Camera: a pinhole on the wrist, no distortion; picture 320 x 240 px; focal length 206.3 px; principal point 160.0 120.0 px. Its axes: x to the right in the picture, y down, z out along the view. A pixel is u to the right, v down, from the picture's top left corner.
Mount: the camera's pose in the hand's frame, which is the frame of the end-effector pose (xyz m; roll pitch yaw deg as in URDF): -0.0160 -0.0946 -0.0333 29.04 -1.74 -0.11
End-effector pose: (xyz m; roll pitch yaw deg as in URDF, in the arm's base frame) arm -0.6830 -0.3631 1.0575 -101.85 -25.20 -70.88
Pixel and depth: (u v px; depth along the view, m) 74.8 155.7 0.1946
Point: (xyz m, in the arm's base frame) -0.5605 -0.1664 1.1272
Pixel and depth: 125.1 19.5 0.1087
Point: -0.6489 -0.2341 1.2068
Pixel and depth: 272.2 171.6 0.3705
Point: -0.2947 -0.3413 1.2397
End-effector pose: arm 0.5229 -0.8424 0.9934 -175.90 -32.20 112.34
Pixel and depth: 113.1 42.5 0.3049
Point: 0.1944 -0.9750 0.8169
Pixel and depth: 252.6 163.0 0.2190
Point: 0.3031 -0.7649 0.8888
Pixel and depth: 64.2 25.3 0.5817
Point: -0.0254 -1.1721 0.5866
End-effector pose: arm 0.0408 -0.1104 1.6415 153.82 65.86 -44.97
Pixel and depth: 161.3 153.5 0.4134
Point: -0.2053 0.2107 1.4899
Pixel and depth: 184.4 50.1 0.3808
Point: -0.0286 0.3080 1.4648
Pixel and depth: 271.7 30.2 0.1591
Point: 0.0747 0.1041 1.5113
